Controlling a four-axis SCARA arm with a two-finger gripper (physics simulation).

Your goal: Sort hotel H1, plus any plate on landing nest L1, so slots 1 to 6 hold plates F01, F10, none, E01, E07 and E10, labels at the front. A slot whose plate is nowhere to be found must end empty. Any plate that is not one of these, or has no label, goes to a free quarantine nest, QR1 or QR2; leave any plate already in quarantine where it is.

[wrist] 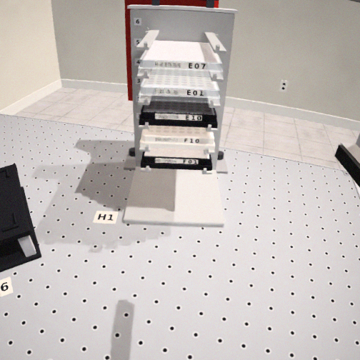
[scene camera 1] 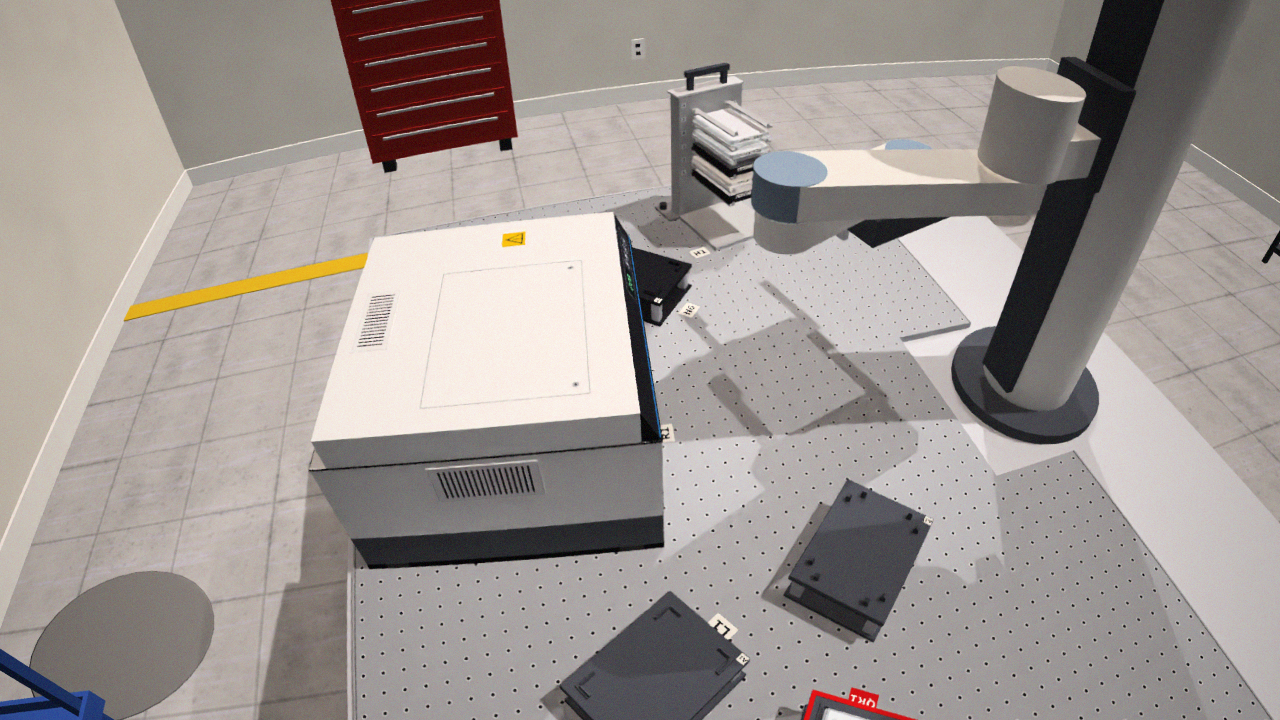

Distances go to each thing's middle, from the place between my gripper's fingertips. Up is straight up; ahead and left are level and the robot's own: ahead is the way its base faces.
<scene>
Now: the pale plate F10 (scene camera 1: 745,179) 60 mm ahead of my hand, 250 mm to the right of it and 110 mm below it. Also, from my hand: white boxy machine (scene camera 1: 625,482) (530 mm ahead, 210 mm to the left, 140 mm below).
</scene>
